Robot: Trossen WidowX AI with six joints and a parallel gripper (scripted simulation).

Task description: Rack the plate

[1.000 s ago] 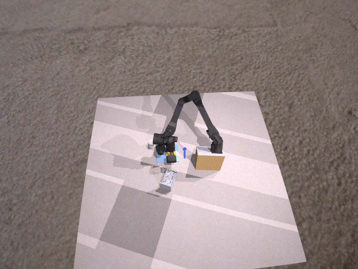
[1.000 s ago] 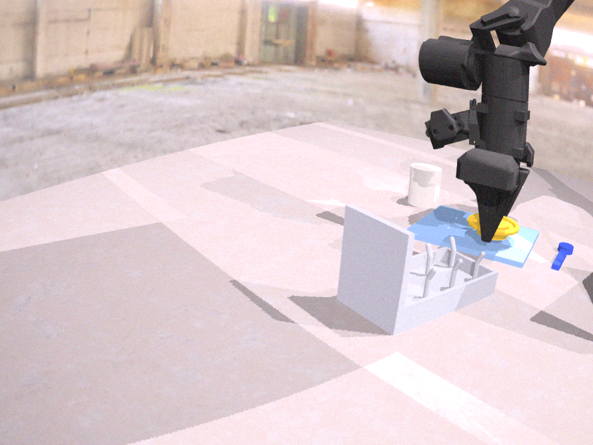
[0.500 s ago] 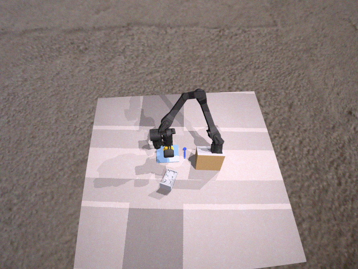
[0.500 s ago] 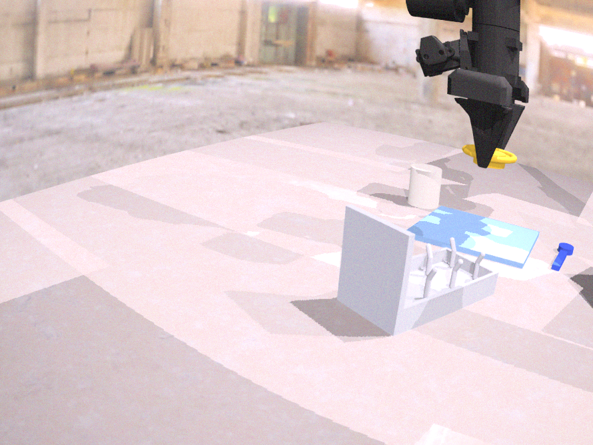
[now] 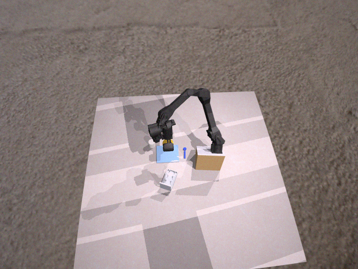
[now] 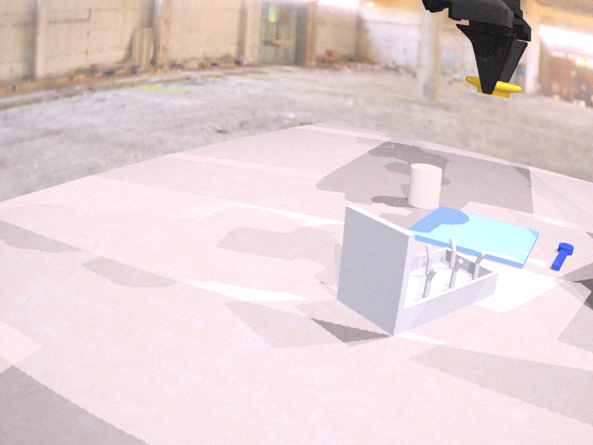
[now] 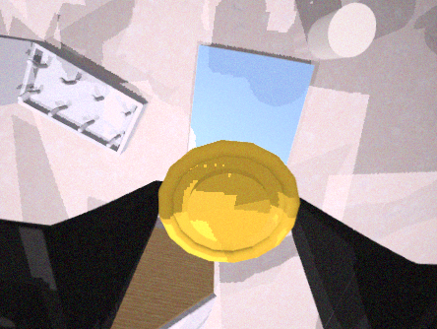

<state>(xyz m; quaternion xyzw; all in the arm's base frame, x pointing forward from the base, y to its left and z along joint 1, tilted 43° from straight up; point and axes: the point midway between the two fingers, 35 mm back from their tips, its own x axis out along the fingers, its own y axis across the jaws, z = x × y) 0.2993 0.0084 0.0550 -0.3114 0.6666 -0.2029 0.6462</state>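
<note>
The dish rack is 16 cm to the left of my gripper tip, 15 cm below it and 2 cm behind it. The rest, counted from my gripper tip: yellow plate (1 cm above); then light blue mat (17 cm below, 3 cm to the right, 1 cm ahead); then small blue spoon (17 cm below, 11 cm behind, 5 cm to the right).
</note>
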